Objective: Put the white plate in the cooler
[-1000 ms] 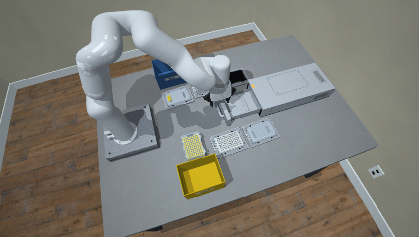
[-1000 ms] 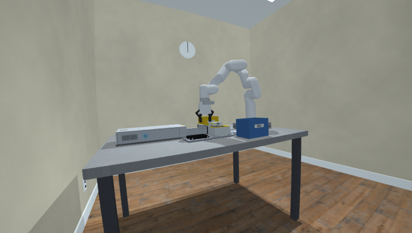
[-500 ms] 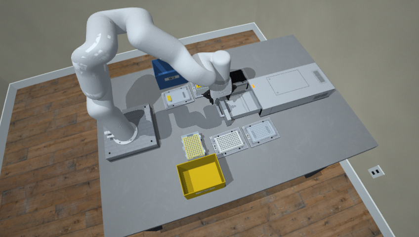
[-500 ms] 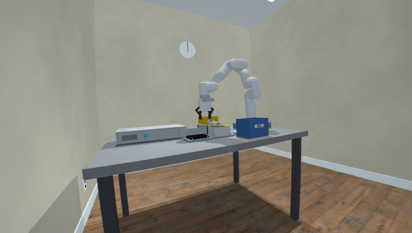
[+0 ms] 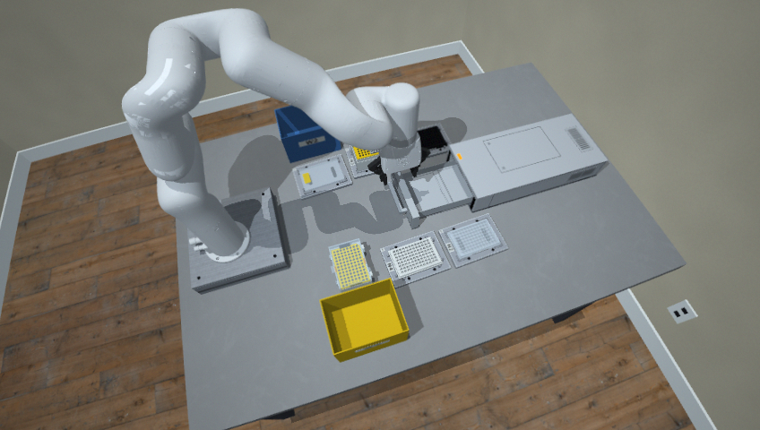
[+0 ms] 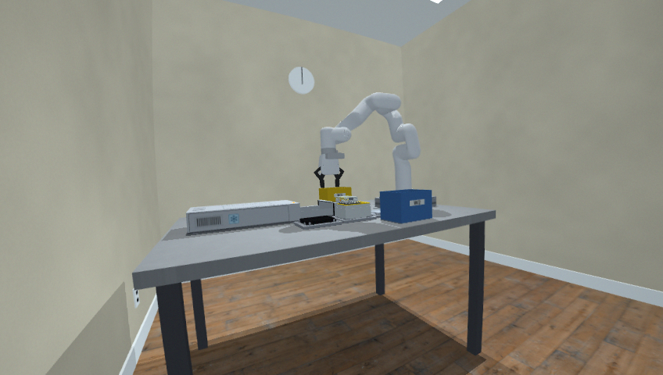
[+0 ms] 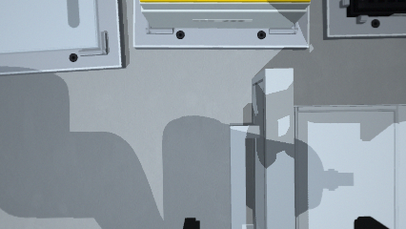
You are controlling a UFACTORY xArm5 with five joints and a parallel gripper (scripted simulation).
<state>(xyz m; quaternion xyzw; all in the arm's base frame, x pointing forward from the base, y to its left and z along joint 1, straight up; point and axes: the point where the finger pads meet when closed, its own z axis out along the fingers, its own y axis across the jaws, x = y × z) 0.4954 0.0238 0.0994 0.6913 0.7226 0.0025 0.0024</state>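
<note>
My hand is 1 cm past the white well plate, 19 cm to the left of it and 13 cm above it. Also, from my hand: drawer 13 cm ahead, 1 cm to the left, 11 cm below; slotted nest 1 cm behind, 19 cm to the right, 15 cm below; yellow tip rack 3 cm behind, 18 cm to the left, 10 cm below.
</note>
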